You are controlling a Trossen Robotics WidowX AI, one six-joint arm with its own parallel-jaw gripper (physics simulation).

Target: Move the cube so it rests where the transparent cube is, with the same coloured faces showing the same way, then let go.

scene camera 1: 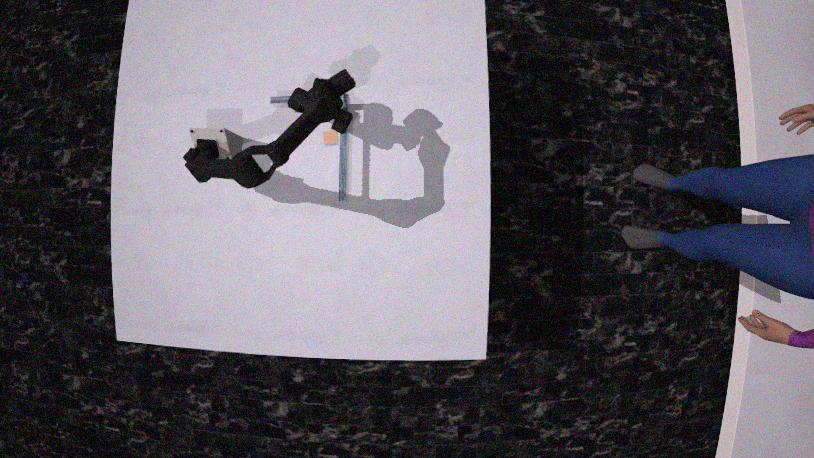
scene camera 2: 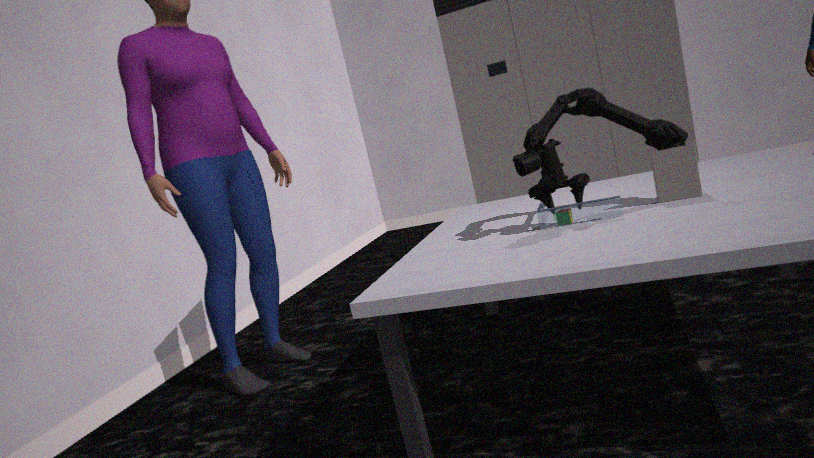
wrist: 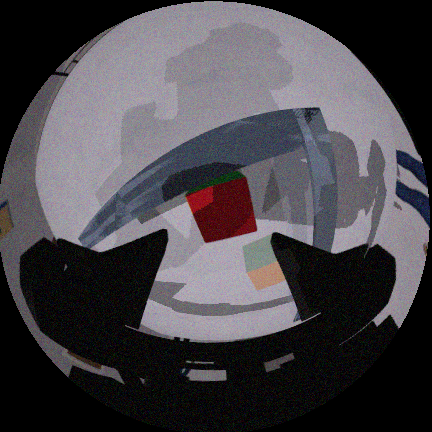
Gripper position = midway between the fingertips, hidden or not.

My gripper (scene camera 2: 567, 211) is open, with nothing in its grasp. Also in view: a cube (wrist: 222, 207). I also see a transparent cube (wrist: 261, 266) and a thin L-shaped frame (scene camera 2: 607, 208).
My gripper is seen too in the wrist view (wrist: 221, 236). The thin L-shaped frame also shows in scene camera 1 (scene camera 1: 344, 138) and in the wrist view (wrist: 296, 140). Scene camera 1 does not show the cube, which is hidden by my arm.
